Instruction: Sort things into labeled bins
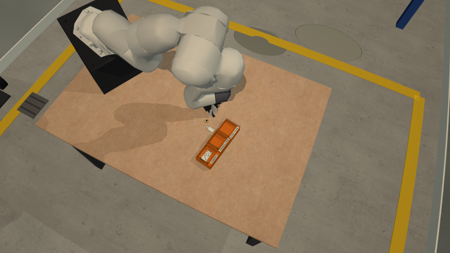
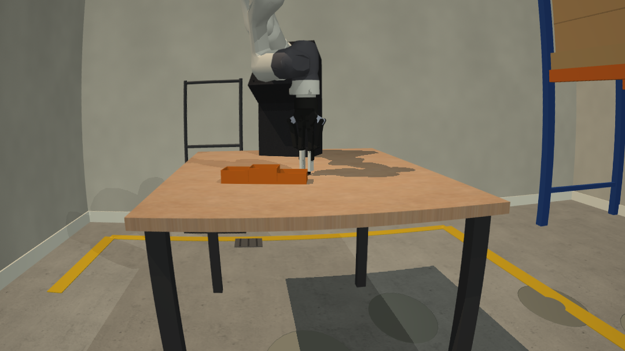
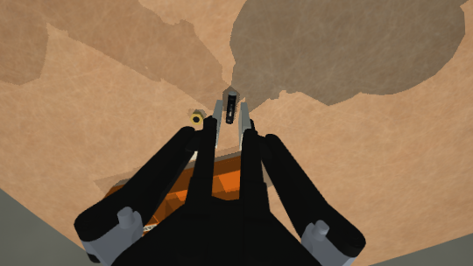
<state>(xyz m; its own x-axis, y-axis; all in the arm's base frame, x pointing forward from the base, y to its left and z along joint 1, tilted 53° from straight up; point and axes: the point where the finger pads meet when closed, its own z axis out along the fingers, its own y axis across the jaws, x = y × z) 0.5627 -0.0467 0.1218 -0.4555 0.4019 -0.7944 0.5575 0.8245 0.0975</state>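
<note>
The black battery lies 4 cm below my hand. Round my hand: white USB stick: 9 cm to the right, 4 cm below; then brass nut: 2 cm behind, 4 cm to the right, 4 cm below.
</note>
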